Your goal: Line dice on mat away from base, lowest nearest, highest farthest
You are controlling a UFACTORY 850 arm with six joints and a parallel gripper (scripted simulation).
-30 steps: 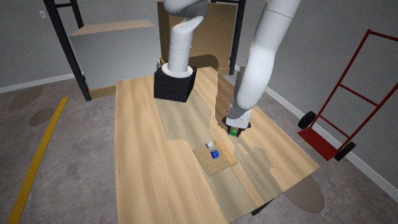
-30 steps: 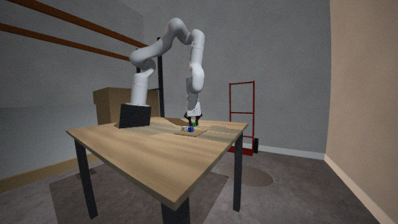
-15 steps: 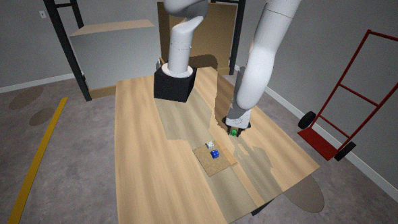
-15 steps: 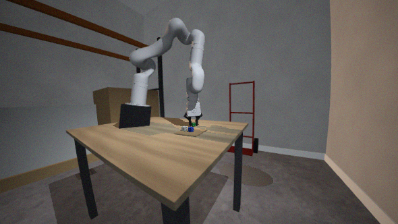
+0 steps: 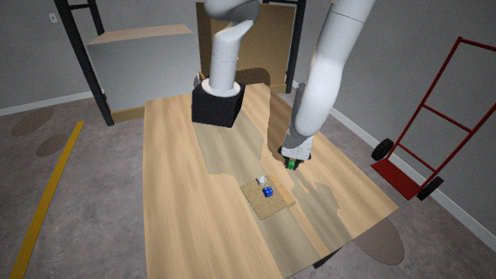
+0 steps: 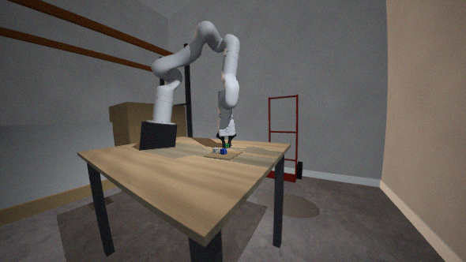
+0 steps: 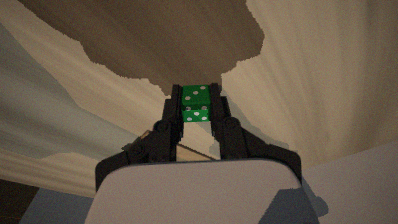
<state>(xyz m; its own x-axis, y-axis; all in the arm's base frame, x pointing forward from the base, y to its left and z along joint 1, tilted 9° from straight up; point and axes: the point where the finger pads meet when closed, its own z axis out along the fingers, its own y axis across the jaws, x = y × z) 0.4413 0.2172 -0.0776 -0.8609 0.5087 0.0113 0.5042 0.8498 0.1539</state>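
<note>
Now: hand 10 mm above the green die. The rest, counted from my hand: white die: 140 mm to the right, 50 mm ahead, 10 mm below; then blue die: 130 mm to the right, 100 mm ahead, 10 mm below; then tan mat: 130 mm to the right, 100 mm ahead, 20 mm below.
</note>
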